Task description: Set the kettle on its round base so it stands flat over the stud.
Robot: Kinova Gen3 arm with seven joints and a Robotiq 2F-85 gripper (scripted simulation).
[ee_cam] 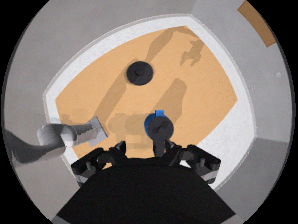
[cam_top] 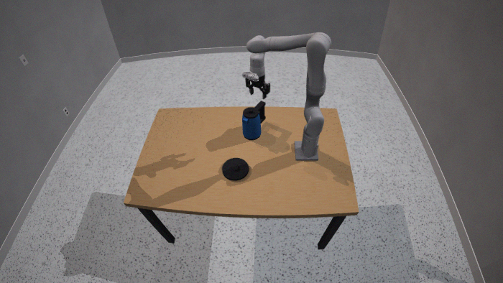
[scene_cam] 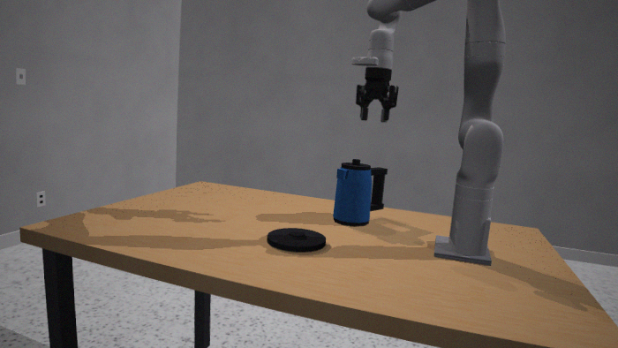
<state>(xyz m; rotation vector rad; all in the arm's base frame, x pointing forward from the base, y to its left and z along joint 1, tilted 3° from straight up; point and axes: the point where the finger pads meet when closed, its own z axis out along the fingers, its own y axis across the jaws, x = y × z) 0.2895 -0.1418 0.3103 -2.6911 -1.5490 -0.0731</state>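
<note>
My hand is 230 mm above the blue kettle, 50 mm to the left of it and 30 mm short of it. Round my hand: round black base (320 mm below, 260 mm to the left, 130 mm ahead).
</note>
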